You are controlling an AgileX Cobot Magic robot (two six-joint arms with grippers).
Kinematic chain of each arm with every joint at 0, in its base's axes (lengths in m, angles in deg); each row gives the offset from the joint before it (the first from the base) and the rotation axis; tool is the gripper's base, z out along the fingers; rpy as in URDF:
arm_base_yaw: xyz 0 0 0.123 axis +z
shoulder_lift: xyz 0 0 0 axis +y
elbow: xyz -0.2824 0 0.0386 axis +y
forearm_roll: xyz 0.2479 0 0.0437 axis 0.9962 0 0.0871
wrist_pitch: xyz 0 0 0 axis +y
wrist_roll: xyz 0.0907 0 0.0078 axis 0.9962 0 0.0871
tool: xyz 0 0 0 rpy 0 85 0
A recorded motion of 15 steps. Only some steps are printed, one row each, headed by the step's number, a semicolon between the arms.
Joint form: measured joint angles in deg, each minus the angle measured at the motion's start. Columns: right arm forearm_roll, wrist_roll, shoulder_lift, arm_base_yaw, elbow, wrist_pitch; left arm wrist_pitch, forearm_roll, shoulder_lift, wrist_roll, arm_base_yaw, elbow.
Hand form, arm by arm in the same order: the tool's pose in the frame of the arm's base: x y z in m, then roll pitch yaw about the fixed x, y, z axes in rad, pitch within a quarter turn. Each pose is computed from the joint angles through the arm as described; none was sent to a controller.
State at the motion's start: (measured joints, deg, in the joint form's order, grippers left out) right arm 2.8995 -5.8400 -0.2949 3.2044 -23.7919 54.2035; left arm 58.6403 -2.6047 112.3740 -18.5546 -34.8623 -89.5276
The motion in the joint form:
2: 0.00 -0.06 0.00 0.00 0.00 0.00; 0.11 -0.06 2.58 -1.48 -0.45 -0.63
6: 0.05 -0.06 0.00 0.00 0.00 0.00; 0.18 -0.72 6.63 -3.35 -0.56 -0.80
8: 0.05 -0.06 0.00 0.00 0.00 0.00; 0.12 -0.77 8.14 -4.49 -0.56 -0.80
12: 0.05 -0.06 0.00 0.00 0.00 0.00; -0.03 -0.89 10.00 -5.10 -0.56 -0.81
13: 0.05 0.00 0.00 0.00 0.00 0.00; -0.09 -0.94 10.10 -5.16 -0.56 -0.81
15: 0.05 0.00 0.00 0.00 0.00 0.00; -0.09 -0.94 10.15 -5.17 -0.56 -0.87
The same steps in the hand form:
2: 0.0080 0.0042 0.2625 -3.0263 1.1303 -2.9131; 0.3369 -0.2431 0.2093 -3.0308 0.1719 2.9046
6: 0.0080 0.0043 0.2625 -3.0281 1.1304 -2.9142; 0.3404 -0.2477 0.1805 -3.0433 0.1008 2.9374
8: 0.0080 0.0043 0.2625 -3.0281 1.1304 -2.9142; 0.3416 -0.2486 0.1694 -3.0513 0.0755 2.9569
12: 0.0080 0.0043 0.2625 -3.0281 1.1304 -2.9142; 0.3428 -0.2496 0.1557 -3.0616 0.0470 2.9679
13: 0.0080 0.0043 0.2625 -3.0303 1.1306 -2.9167; 0.3428 -0.2497 0.1550 -3.0612 0.0459 2.9694
15: 0.0080 0.0043 0.2625 -3.0303 1.1306 -2.9167; 0.3430 -0.2499 0.1549 -3.0611 0.0461 2.9696

